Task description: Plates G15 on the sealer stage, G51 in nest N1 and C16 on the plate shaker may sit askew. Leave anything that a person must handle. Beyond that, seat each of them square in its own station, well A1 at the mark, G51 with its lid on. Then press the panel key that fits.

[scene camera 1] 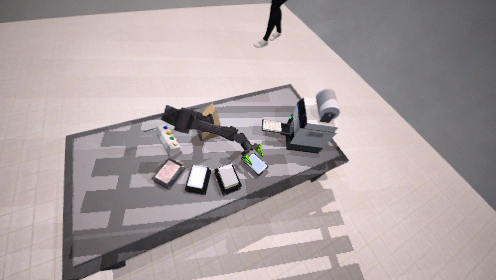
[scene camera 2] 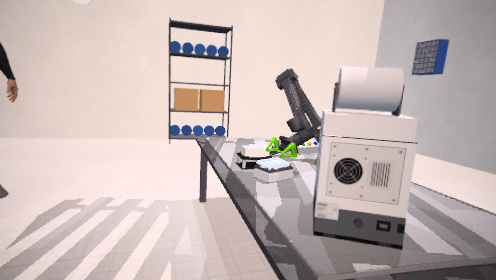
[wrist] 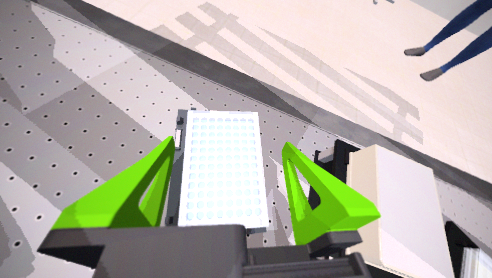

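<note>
My gripper (scene camera 1: 254, 154) (scene camera 2: 280, 148) (wrist: 232, 144) is open and empty, above a pale blue-white well plate (scene camera 1: 258, 164) (scene camera 2: 274, 164) (wrist: 225, 170), one finger out to each long side. That plate lies on a low white device (scene camera 2: 274, 175), probably the shaker. A dark strip of its holder shows along the plate's left side in the wrist view, so it looks slightly askew. A pale plate (scene camera 1: 272, 125) lies on the stage of the sealer (scene camera 1: 312, 136) (scene camera 2: 367, 172). The panel (scene camera 1: 168, 140) shows blue, yellow and green keys. Plate labels and A1 marks are unreadable; which nest is N1 I cannot tell.
Beside the device, a black nest holds a beige-white block-like plate (scene camera 1: 228, 176) (scene camera 2: 254, 150) (wrist: 405, 210). Further left are a white plate (scene camera 1: 198, 177) and a pinkish plate (scene camera 1: 168, 172) in dark nests. A tan stand (scene camera 1: 212, 120) is behind the arm. People (scene camera 1: 274, 22) (wrist: 460, 35) stand off the table.
</note>
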